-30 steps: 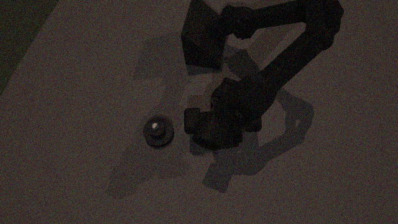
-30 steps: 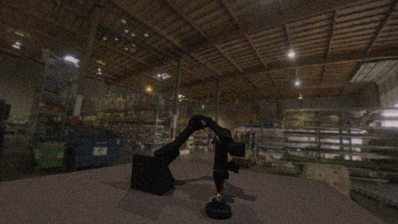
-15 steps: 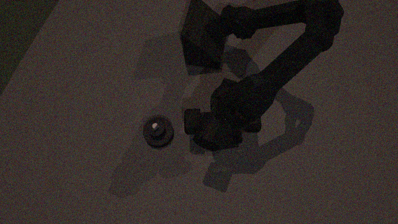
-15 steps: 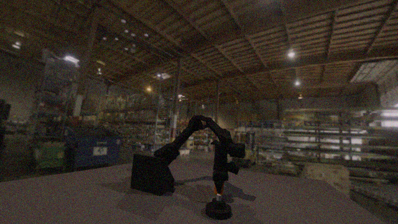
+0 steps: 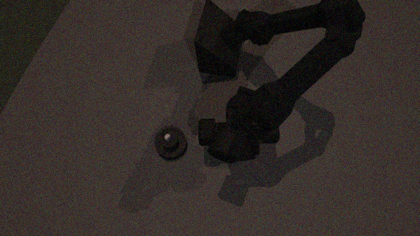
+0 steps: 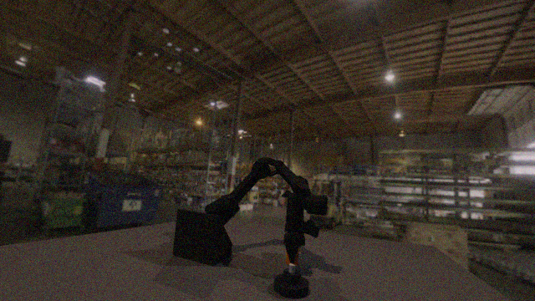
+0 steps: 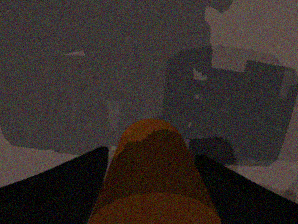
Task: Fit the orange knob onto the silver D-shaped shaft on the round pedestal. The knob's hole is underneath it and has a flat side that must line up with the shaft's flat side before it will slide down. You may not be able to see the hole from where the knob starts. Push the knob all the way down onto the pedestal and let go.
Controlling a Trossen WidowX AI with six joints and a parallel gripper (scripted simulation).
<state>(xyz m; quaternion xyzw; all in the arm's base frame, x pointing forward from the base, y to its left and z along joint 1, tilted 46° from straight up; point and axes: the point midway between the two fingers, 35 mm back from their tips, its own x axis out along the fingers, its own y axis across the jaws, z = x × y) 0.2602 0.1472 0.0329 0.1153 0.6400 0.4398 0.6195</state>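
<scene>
My gripper tip is 30 mm below the orange knob. Also, from my gripper tip: round dark pedestal: 160 mm to the right, 70 mm ahead, 20 mm above.
</scene>
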